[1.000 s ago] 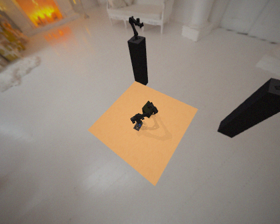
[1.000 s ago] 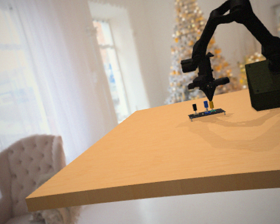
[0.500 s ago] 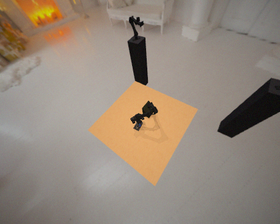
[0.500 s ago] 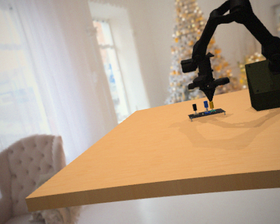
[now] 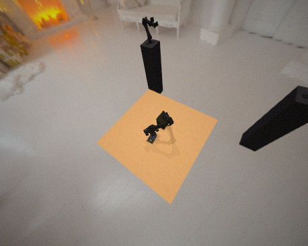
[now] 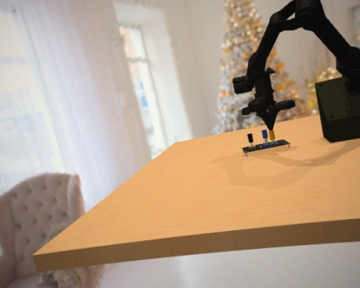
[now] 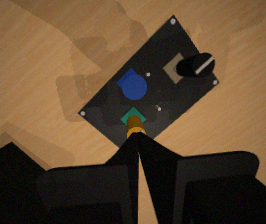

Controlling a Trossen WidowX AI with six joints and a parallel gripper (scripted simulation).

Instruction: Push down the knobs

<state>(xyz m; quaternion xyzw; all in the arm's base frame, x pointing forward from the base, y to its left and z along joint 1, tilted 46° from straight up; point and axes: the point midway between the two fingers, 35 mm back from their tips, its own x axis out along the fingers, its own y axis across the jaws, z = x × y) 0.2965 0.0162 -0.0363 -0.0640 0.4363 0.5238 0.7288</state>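
Now: the yellow knob 1 cm below my gripper tip. Also, from my gripper tip: black knob 8 cm ahead, 2 cm to the left, 1 cm below.
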